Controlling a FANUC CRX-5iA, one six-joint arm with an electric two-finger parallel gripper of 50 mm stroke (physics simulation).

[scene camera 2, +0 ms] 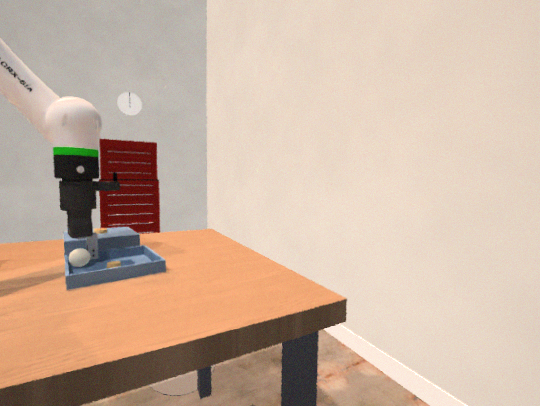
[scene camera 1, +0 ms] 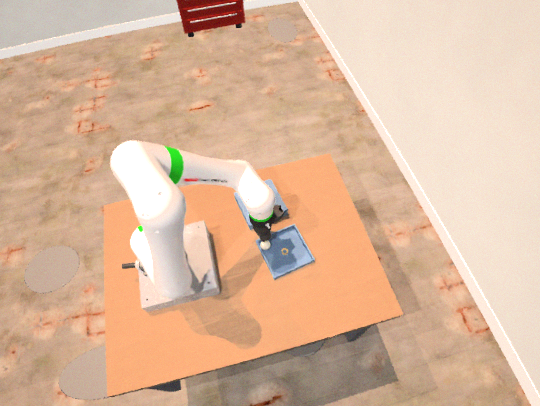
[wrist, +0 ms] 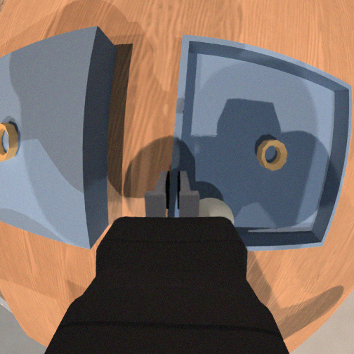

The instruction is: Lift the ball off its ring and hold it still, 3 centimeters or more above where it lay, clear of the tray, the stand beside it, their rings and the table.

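Places are measured from the arm's base along level axes (x left, y back, z up), in centimetres.
Pixels of known places: gripper, fingertip midpoint: [scene camera 2: 92,258] [scene camera 1: 268,236].
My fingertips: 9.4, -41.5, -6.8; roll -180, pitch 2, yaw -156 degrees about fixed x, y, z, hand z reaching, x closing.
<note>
Behind a point stands the place of what it marks, as x, y, z.
A cream ball [scene camera 1: 265,245] @[3.9, -39.9, -3.5] [scene camera 2: 79,257] @[3.0, -40.5, -4.8] [wrist: 218,208] rests in a corner of the blue tray [scene camera 1: 302,251] @[1.1, -55.6, -7.6] [scene camera 2: 145,266] @[-5.6, -55.7, -5.8] [wrist: 297,105], off the orange ring [scene camera 2: 114,264] @[0.5, -48.3, -6.5] [wrist: 281,160] in the tray. My gripper [scene camera 2: 93,254] @[9.4, -41.5, -6.8] [wrist: 173,182] is down at the tray's edge, its fingers nearly together with the tray's side wall between them in the wrist view. The ball is beside one finger, outside the grip, and the gripper's body hides part of it there. The scene views do not show both fingertips clearly.
A blue stand [scene camera 1: 243,210] @[21.9, -31.6, -2.9] [scene camera 2: 112,243] @[17.7, -44.6, -4.8] [wrist: 45,90] with an orange ring [scene camera 2: 100,231] @[24.4, -40.0, -2.2] [wrist: 14,143] stands beside the tray on the wooden table [scene camera 1: 345,280] @[-13.8, -71.4, -7.8] [scene camera 2: 200,290] @[-18.0, -66.6, -7.9]. The robot's base plate [scene camera 1: 200,240] @[7.1, -13.0, 1.1] is on the table. A red cabinet [scene camera 1: 212,15] [scene camera 2: 140,170] stands farther back.
</note>
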